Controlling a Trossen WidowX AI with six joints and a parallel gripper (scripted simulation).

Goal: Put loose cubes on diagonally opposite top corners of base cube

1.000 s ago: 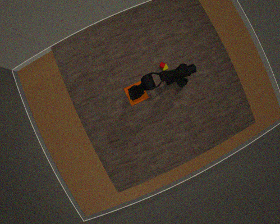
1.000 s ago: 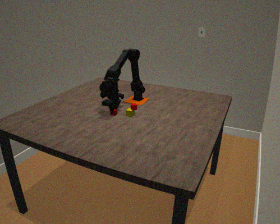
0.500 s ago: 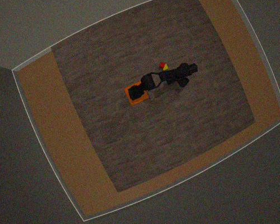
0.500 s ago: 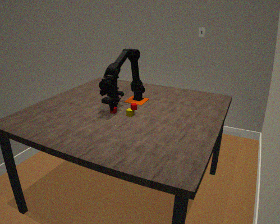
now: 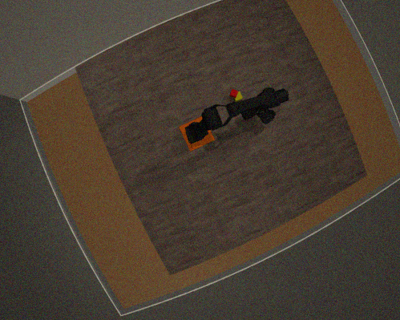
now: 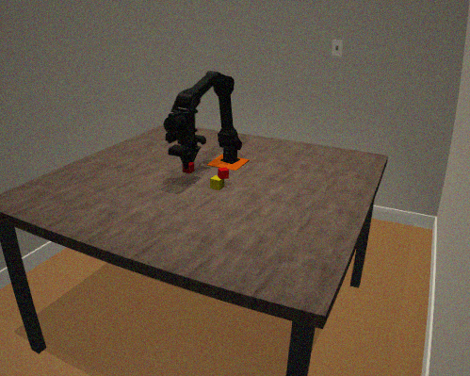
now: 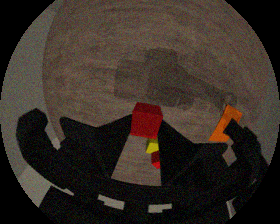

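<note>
The red cube is 11 cm to the left of my gripper tip, 8 cm behind it and 2 cm below it. The rest, counted from my gripper tip: yellow cube 9 cm to the left, 6 cm below, 6 cm behind.
</note>
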